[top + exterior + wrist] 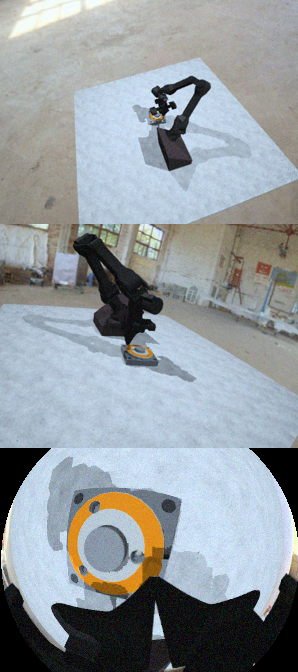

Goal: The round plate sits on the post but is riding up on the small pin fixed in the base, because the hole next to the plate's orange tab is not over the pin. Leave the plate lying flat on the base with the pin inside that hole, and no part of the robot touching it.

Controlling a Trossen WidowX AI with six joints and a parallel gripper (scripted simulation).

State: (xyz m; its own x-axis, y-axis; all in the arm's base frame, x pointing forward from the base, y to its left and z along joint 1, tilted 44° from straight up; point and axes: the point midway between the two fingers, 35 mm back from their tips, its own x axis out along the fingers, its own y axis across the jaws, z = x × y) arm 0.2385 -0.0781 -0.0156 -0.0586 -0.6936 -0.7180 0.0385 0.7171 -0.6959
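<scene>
Right now my gripper tip is 3 cm short of the square grey base, 4 cm to the right of it and 2 cm above it.
</scene>
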